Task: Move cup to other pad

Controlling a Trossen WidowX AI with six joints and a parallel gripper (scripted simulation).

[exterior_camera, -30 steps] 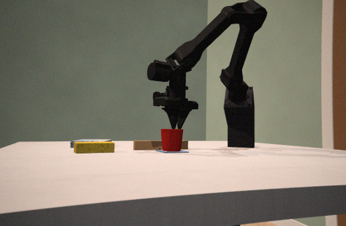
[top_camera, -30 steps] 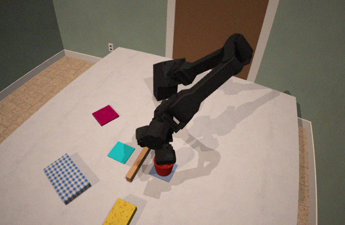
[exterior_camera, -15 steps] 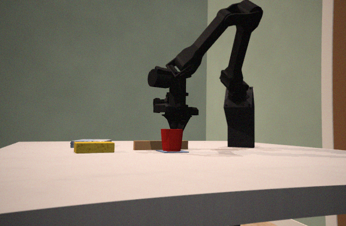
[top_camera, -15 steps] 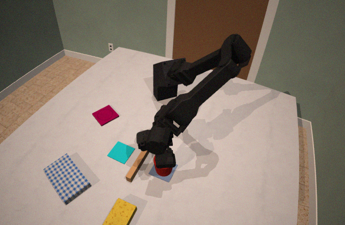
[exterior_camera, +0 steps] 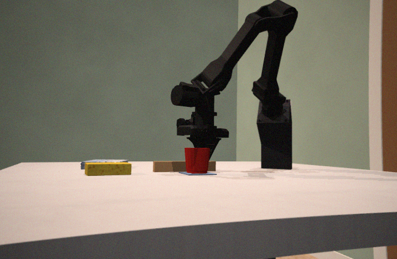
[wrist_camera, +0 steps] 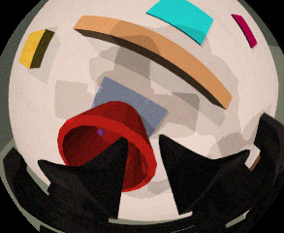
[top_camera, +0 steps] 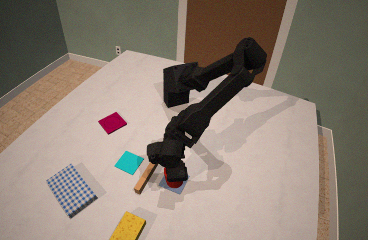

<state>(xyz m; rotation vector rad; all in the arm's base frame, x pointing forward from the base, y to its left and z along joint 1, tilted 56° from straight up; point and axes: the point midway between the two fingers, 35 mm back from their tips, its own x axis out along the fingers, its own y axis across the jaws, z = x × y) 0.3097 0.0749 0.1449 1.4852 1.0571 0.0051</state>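
My hand is 5 cm above the red cup, 2 cm to the right of it and 2 cm short of it. The rest, counted from my hand: wooden bar (7 cm to the right, 6 cm below, 5 cm ahead).
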